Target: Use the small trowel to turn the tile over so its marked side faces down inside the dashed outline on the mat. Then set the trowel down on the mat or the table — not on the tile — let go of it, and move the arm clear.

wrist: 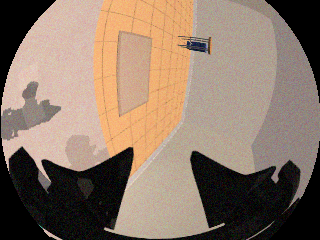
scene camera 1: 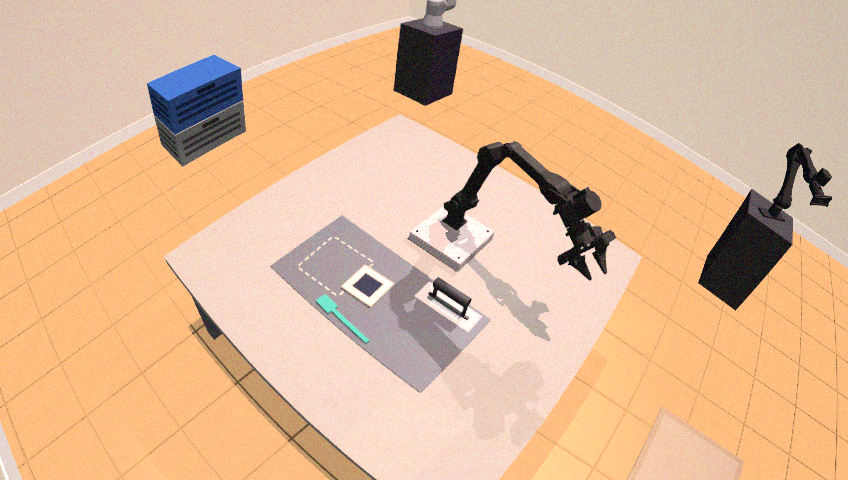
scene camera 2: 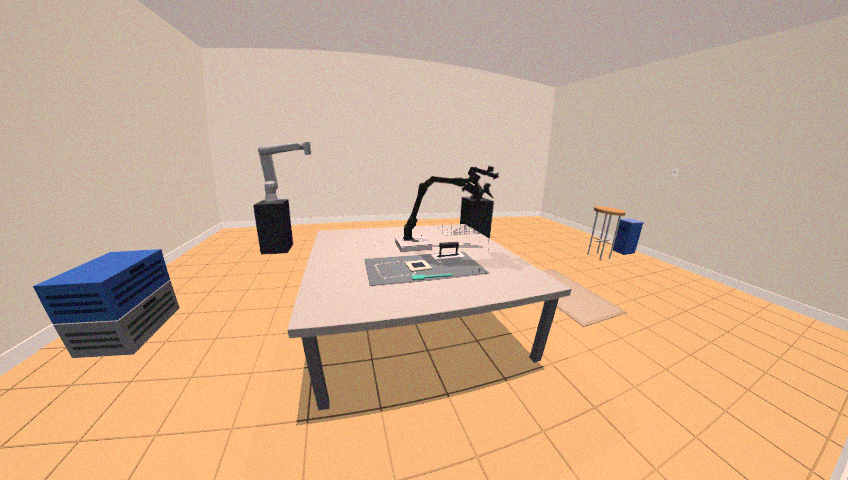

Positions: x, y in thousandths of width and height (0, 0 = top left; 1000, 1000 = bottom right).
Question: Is my gripper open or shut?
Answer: Open.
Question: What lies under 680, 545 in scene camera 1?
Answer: My gripper.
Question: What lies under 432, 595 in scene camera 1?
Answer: A tile.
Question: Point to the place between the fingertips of my gripper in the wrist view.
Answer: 511, 644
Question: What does my gripper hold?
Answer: Nothing.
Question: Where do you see a grey mat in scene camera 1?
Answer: At 484, 705
